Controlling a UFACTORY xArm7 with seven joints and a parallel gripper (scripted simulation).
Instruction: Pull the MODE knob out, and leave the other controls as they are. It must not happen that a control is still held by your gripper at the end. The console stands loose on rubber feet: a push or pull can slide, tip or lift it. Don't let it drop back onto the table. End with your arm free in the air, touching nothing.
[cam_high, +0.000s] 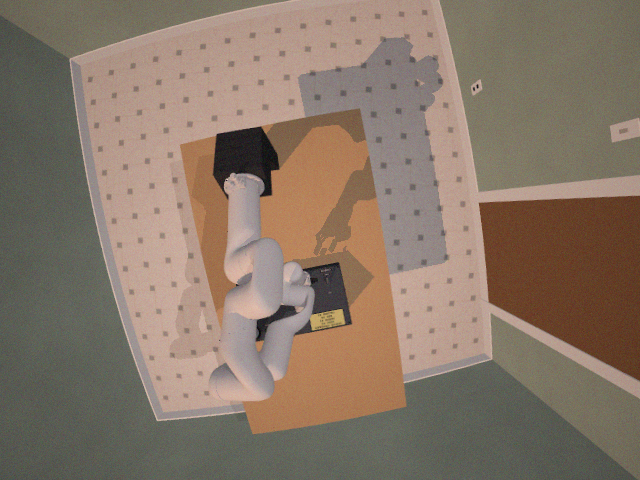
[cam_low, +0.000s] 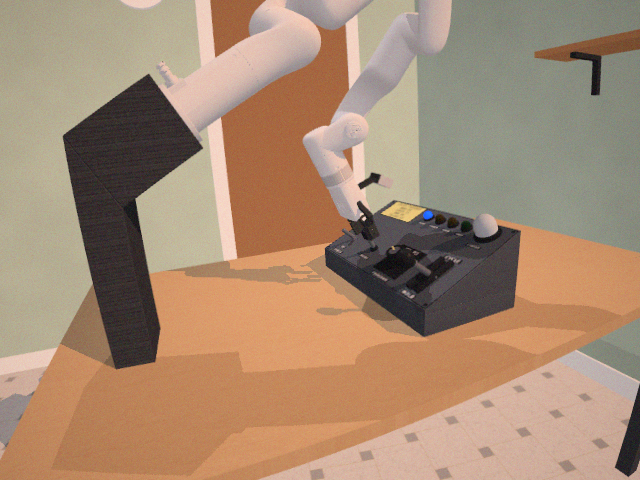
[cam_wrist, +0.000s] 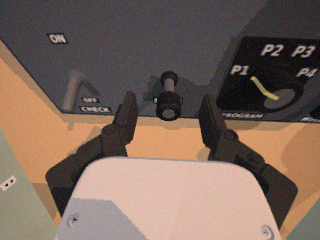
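Now: the black mode knob 1 cm ahead of my hand and 2 cm below it. From my hand the other things lie so: dark grey console 2 cm ahead, 7 cm to the right, 5 cm below; then program dial 2 cm behind, 11 cm to the right, 4 cm below; then check toggle 6 cm ahead, 11 cm to the left, 4 cm below.
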